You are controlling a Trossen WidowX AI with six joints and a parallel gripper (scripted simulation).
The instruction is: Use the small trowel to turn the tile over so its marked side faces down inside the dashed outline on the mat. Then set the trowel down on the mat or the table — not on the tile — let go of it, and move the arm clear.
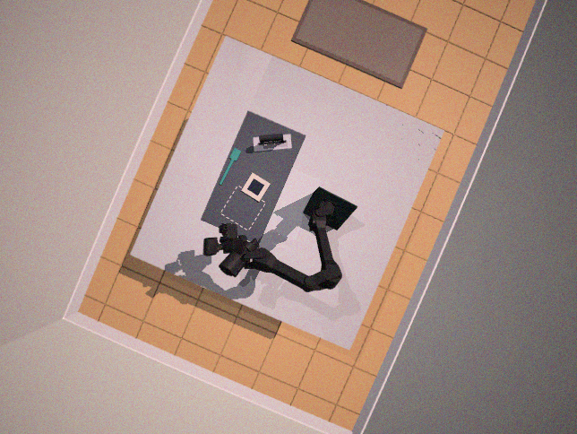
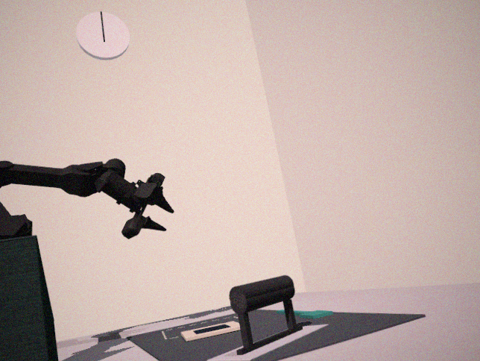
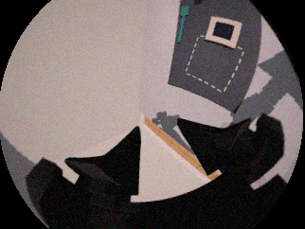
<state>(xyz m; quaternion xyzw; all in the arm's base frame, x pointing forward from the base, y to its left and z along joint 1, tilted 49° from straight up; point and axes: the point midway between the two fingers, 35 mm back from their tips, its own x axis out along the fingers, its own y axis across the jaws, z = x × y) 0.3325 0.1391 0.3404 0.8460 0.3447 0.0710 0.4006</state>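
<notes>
Now: gripper tip 550 mm to the left of the trowel, 230 mm above it and 20 mm short of it. From my gripper tip the other things lie so: teal object 340 mm to the right, 270 mm below, 180 mm ahead; cream tile 290 mm to the right, 270 mm below; dark mat 330 mm to the right, 290 mm below, 40 mm ahead.
</notes>
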